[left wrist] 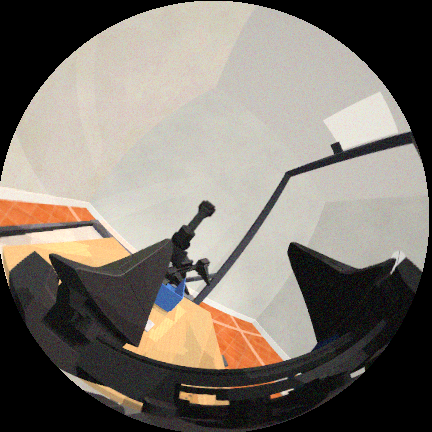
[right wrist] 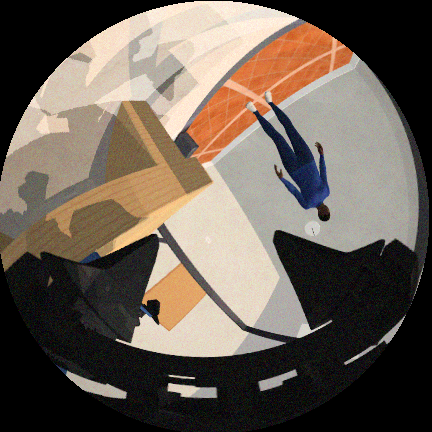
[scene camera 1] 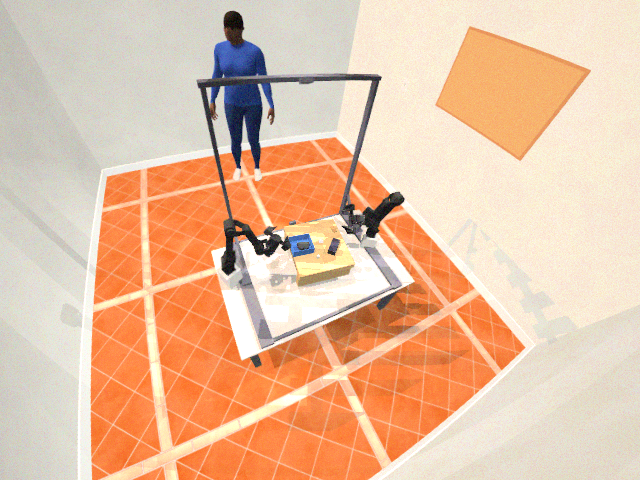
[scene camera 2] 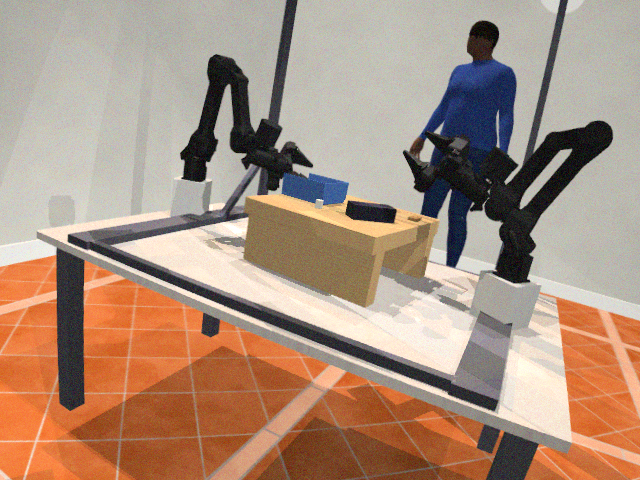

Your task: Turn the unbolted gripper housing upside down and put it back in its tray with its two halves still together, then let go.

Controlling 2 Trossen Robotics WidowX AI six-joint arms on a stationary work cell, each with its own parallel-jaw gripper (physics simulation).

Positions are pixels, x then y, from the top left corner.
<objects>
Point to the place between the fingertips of my right gripper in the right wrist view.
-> At 217,238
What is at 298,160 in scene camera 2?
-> My right gripper.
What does my left gripper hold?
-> Nothing.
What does the black part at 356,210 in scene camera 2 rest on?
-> A tan wooden block.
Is my right gripper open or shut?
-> Open.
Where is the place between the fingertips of my left gripper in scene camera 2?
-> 414,141
</objects>
